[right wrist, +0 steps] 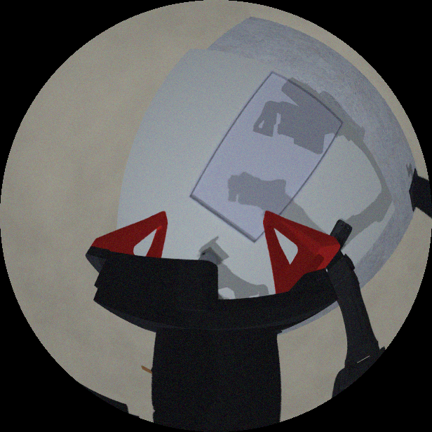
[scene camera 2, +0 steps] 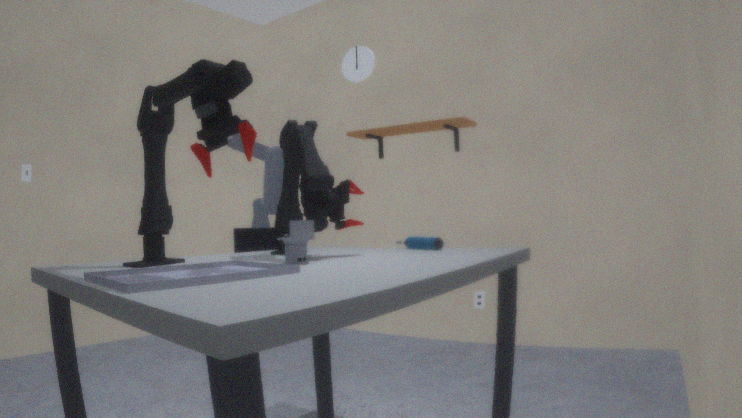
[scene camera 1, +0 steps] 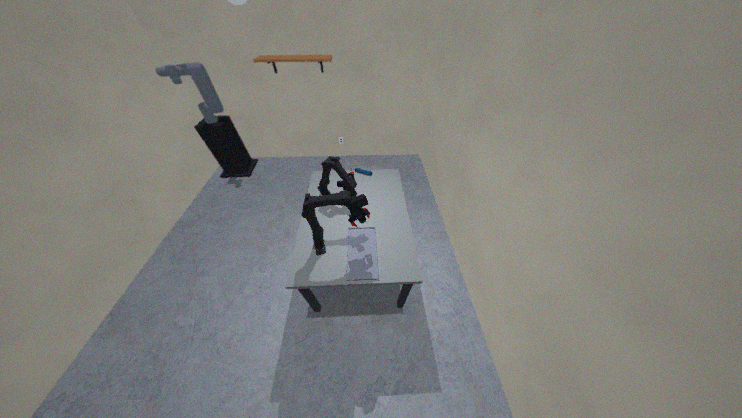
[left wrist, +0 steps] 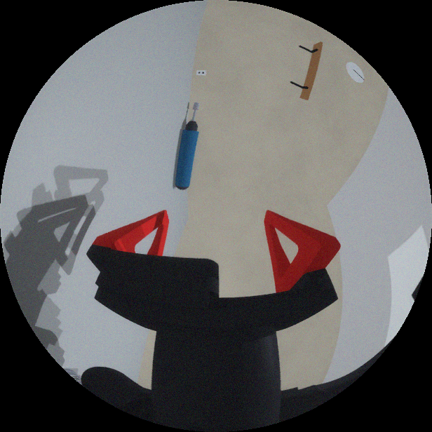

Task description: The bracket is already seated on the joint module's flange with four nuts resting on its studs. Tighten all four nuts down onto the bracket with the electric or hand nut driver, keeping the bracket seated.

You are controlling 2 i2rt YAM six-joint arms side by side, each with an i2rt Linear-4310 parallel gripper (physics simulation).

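Frame: origin at the left arm's base, x ahead, y left, z up, level; centimetres.
Seen in the pictures: left gripper, between the fingertips: [scene camera 2: 362, 208] [scene camera 1: 354, 176]; right gripper, between the fingertips: [scene camera 2: 229, 168]; left arm's base, origin of its link: [scene camera 1: 324, 192]; right arm's base, origin of its link: [scene camera 2: 154, 264] [scene camera 1: 319, 243].
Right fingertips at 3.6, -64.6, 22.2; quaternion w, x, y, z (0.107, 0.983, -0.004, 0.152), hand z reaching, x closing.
Note:
Pixels of each thing's top centre, then the offset from my right fingertips to it, as dx, dy, dz.
- blue nut driver, centre of its top: [scene camera 2: 417, 237] [scene camera 1: 360, 169] +40.1, +71.9, -18.1
- grey joint module, centre of its top: [scene camera 2: 295, 234] +8.4, +25.4, -14.7
The blue nut driver [scene camera 1: 363, 171] [scene camera 2: 423, 243] [left wrist: 187, 159] lies on its side on the table, its pale socket pointing away from my left gripper in the left wrist view. My left gripper [scene camera 2: 362, 208] [left wrist: 216, 215] is open and empty, above the table and short of the driver. The grey joint module [scene camera 2: 295, 252] stands on the table with the lighter bracket [scene camera 2: 301, 228] on top. The nuts and studs are too small to make out. My right gripper [scene camera 1: 361, 220] [scene camera 2: 230, 168] [right wrist: 215, 216] is open and empty, high above the table. A second driver does not show clearly.
A flat, pale lavender tray [scene camera 1: 362, 259] [scene camera 2: 124, 286] [right wrist: 240, 165] lies on the table [scene camera 2: 220, 332] beside the joint module. A grey arm on a black pedestal [scene camera 1: 226, 147] stands behind. An orange shelf [scene camera 1: 293, 58] [scene camera 2: 415, 127] [left wrist: 313, 70] is on the wall.

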